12 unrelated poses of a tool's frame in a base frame.
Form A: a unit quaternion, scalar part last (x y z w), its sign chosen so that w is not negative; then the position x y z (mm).
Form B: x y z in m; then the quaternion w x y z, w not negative. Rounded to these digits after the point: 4 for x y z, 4 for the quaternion.
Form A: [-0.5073 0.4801 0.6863 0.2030 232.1 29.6 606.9]
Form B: [0.2321 0.0296 0.6069 0.2030 -0.5073 0.4801 0.6863]
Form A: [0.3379 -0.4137 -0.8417 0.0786 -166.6 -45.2 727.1]
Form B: [-0.1666 -0.0452 0.7271 0.0786 0.3379 -0.4137 -0.8417]
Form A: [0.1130 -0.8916 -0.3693 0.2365 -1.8 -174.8 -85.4]
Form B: [-0.0018 -0.1748 -0.0854 0.2365 0.1130 -0.8916 -0.3693]
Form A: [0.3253 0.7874 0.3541 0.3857 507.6 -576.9 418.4]
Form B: [0.5076 -0.5769 0.4184 0.3857 0.3253 0.7874 0.3541]
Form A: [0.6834 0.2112 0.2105 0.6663 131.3 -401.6 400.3]
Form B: [0.1313 -0.4016 0.4003 0.6663 0.6834 0.2112 0.2105]
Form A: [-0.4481 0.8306 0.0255 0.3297 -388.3 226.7 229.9]
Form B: [-0.3883 0.2267 0.2299 0.3297 -0.4481 0.8306 0.0255]
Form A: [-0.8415 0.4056 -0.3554 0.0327 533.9 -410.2 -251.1]
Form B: [0.5339 -0.4102 -0.2511 0.0327 -0.8415 0.4056 -0.3554]
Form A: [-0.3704 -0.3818 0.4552 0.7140 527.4 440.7 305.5]
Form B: [0.5274 0.4407 0.3055 0.7140 -0.3704 -0.3818 0.4552]
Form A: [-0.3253 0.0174 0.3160 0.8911 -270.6 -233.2 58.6]
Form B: [-0.2706 -0.2332 0.0586 0.8911 -0.3253 0.0174 0.3160]
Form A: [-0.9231 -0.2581 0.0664 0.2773 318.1 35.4 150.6]
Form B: [0.3181 0.0354 0.1506 0.2773 -0.9231 -0.2581 0.0664]
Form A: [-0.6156 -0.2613 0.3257 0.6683 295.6 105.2 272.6]
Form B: [0.2956 0.1052 0.2726 0.6683 -0.6156 -0.2613 0.3257]
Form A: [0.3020 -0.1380 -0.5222 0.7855 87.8 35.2 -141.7]
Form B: [0.0878 0.0352 -0.1417 0.7855 0.3020 -0.1380 -0.5222]
